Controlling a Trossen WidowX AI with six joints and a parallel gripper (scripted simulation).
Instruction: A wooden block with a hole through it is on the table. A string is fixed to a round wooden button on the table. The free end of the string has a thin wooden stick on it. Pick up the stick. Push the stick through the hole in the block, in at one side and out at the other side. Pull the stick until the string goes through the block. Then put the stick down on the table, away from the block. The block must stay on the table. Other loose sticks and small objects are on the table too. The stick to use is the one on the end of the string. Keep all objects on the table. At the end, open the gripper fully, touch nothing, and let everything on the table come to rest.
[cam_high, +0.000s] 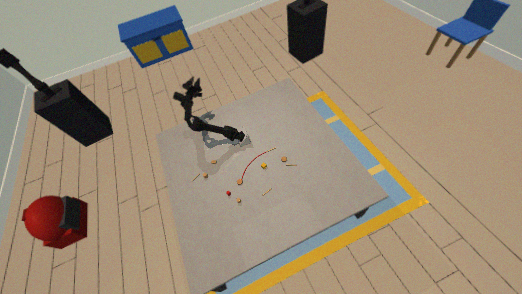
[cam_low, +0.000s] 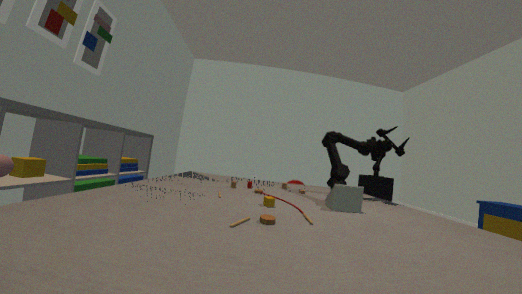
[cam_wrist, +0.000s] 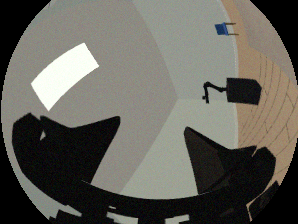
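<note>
The yellow wooden block is 73 cm ahead of my gripper tip, 38 cm below it and 9 cm to the left of it. From my gripper tip the other things lie so: small red piece 77 cm ahead, 38 cm below, 22 cm to the right.
</note>
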